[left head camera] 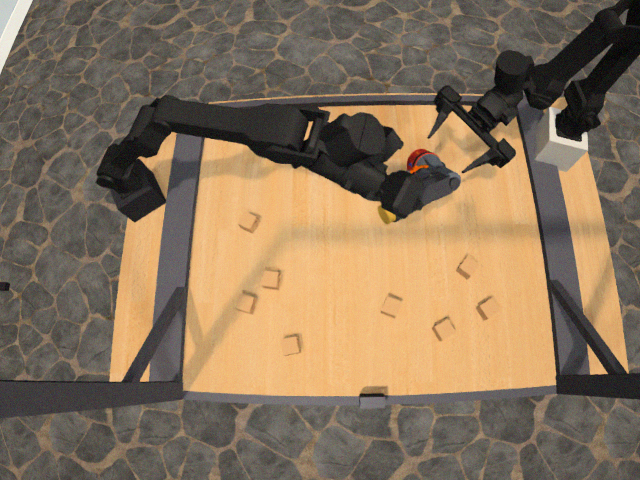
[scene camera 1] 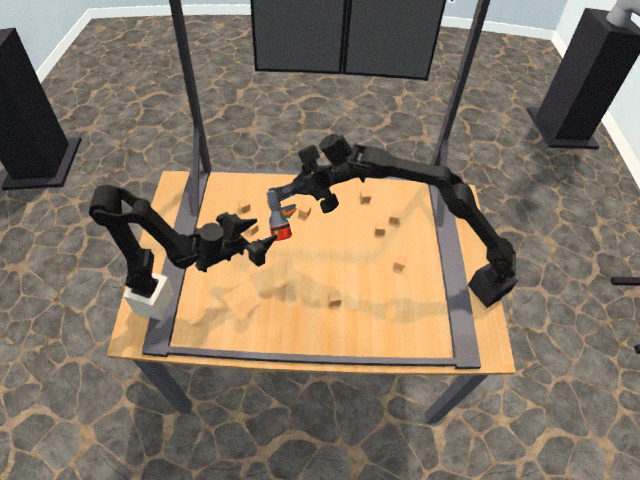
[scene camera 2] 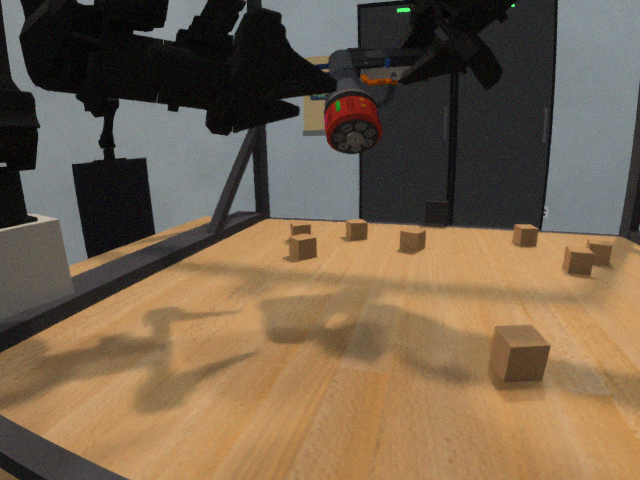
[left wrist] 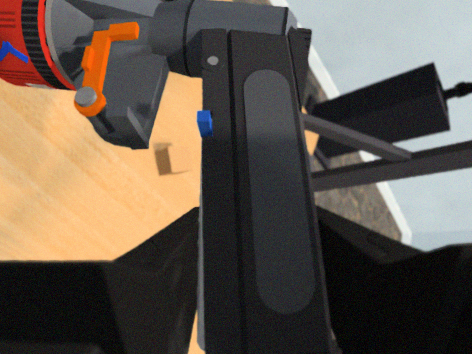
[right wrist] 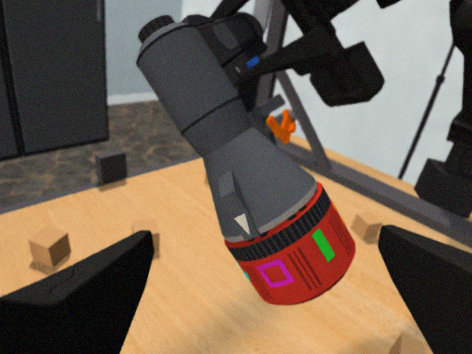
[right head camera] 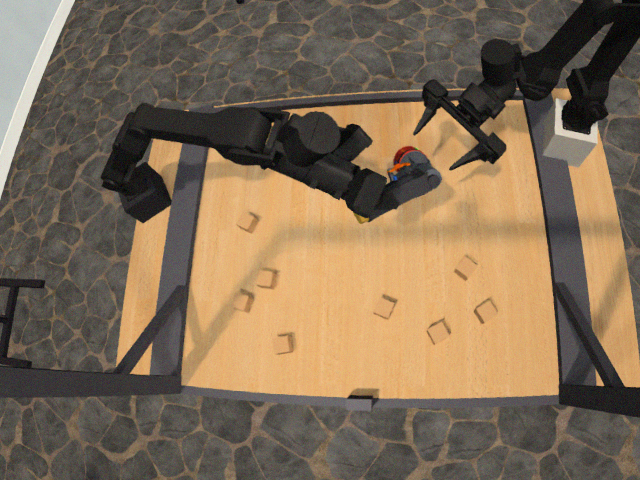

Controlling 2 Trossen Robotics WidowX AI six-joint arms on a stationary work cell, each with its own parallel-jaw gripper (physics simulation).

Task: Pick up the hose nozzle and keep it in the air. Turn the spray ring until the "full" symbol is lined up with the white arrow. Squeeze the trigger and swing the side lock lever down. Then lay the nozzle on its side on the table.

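Frame: origin at the left arm's base, x ahead, y left, z up, level; millimetres.
Seen in the pictures: left gripper, fingertip midpoint: (left head camera: 415,204) (scene camera 1: 295,186) (scene camera 2: 396,73) (left wrist: 252,215) (right head camera: 392,203); right gripper, fingertip midpoint: (left head camera: 445,155) (scene camera 1: 266,227) (scene camera 2: 315,100) (right wrist: 266,239) (right head camera: 431,151); left arm's base, link origin: (left head camera: 128,183) (scene camera 1: 497,275) (right wrist: 455,170) (right head camera: 134,186); right arm's base, link origin: (left head camera: 568,127) (scene camera 1: 145,286) (scene camera 2: 3,224) (right head camera: 576,120).
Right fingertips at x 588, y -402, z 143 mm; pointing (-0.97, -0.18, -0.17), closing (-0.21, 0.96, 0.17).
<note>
Pixels of each thing's top centre, then the offset from my right fingertips to it. "spot": a spot on its surface instead. Level surfaces: height alone.
- hose nozzle, surface spot: (right wrist: 195,95) (scene camera 2: 332,70) (scene camera 1: 269,203) spot: 32 mm back, 43 mm right, 41 mm up
- white arrow, top centre: (right wrist: 247,215) 13 mm back, 10 mm right, 0 mm up
- magenta square, surface spot: (right wrist: 275,273) spot: 8 mm back, 8 mm left, 23 mm down
- green bar, surface spot: (right wrist: 324,245) spot: 17 mm back, 26 mm left, 9 mm down
- orange lever, top centre: (left wrist: 101,58) (right wrist: 288,118) (scene camera 2: 380,77) 76 mm back, 2 mm right, 27 mm up
- blue tab, surface spot: (left wrist: 205,123) spot: 100 mm back, 29 mm right, 54 mm up
- table, surface height: 231 mm down
The hose nozzle (left head camera: 439,180) (right head camera: 413,186) (scene camera 1: 275,204) (scene camera 2: 343,72) (right wrist: 195,95) is in the air, its red spray ring (scene camera 1: 281,232) (scene camera 2: 353,116) (right wrist: 300,255) tilted downward. My left gripper (left wrist: 252,215) is shut on its dark handle (left wrist: 275,150). In the right wrist view the white arrow (right wrist: 242,223) points roughly at a magenta square (right wrist: 275,273); a green bar (right wrist: 324,245) lies to its right. An orange lever (left wrist: 97,65) (right wrist: 282,125) and a blue tab (left wrist: 205,123) show. My right gripper (left head camera: 446,154) (right head camera: 433,150) (right wrist: 266,239) is open and empty, its fingers near the ring.
Several small wooden cubes (left head camera: 391,305) (right head camera: 385,306) (scene camera 2: 519,353) lie scattered on the table (left head camera: 336,268). A white block (left head camera: 560,142) (scene camera 1: 149,297) is under the right arm's base. Dark frame rails (left head camera: 553,206) border the table, with upright posts (scene camera 1: 188,77) at its far corners in scene camera 1.
</note>
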